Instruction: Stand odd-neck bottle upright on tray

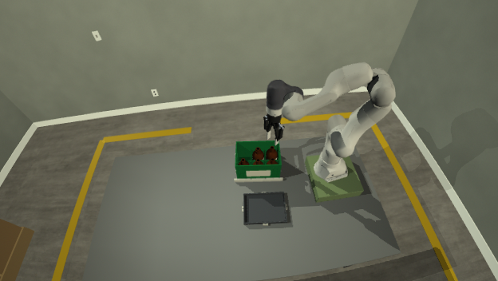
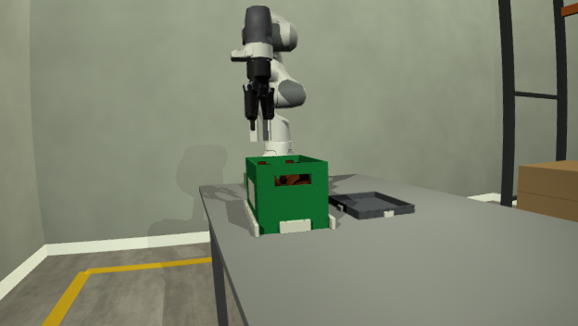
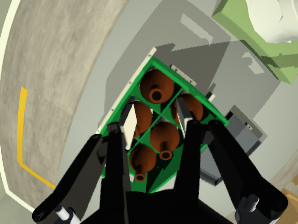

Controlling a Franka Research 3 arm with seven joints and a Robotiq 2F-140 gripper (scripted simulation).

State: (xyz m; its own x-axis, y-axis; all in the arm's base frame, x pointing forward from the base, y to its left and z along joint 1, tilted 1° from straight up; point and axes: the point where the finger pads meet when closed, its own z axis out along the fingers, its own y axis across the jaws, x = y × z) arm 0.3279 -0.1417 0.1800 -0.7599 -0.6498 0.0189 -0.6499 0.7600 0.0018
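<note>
Right now my hand is 170 mm above the green crate, 90 mm short of it and 40 mm to the right of it. The rest, counted from my hand: dark grey tray 330 mm to the left, 250 mm below, 80 mm ahead.
</note>
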